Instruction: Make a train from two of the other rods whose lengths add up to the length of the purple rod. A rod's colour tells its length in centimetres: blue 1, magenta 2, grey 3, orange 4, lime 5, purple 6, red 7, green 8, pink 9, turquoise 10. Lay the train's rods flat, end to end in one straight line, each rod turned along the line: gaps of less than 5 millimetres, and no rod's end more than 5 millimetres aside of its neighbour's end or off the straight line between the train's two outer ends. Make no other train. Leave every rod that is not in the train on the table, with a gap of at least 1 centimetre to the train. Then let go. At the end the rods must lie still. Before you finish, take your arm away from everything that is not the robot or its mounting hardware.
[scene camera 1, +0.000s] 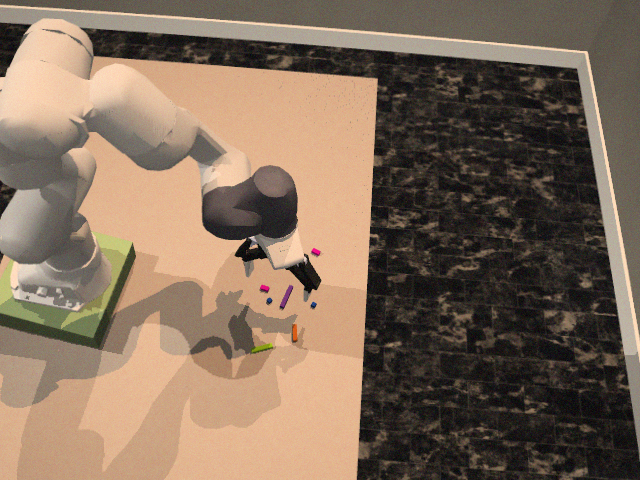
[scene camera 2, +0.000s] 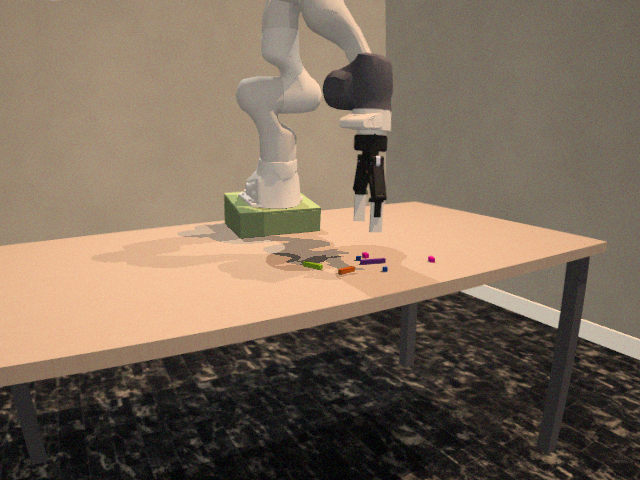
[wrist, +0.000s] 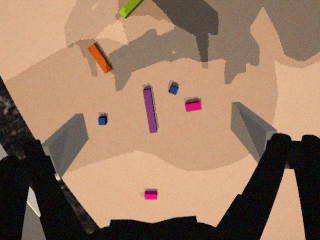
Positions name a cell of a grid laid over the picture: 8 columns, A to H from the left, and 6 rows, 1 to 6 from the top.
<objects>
gripper: scene camera 1 D4; scene camera 2 E3; wrist D4
</objects>
